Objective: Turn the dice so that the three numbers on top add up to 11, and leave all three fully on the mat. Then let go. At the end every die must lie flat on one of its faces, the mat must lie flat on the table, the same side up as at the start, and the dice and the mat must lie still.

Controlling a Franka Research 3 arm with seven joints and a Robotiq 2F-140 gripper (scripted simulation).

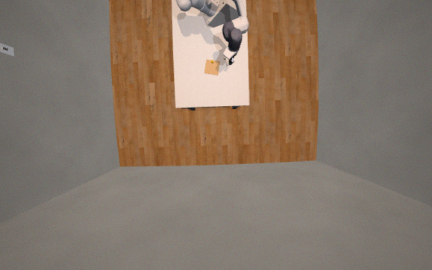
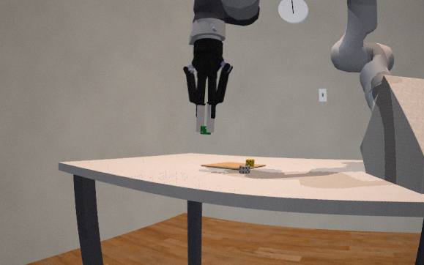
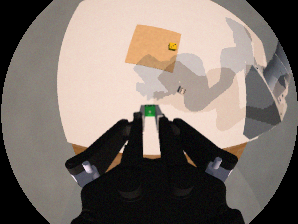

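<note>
My gripper is now 90 mm past the white die, 40 mm to the left of it and 120 mm above it. Also, from my hand: yellow die: 60 mm behind, 170 mm to the right, 120 mm below; then green die: 30 mm below; then tan mat: 10 mm behind, 170 mm to the right, 130 mm below.
</note>
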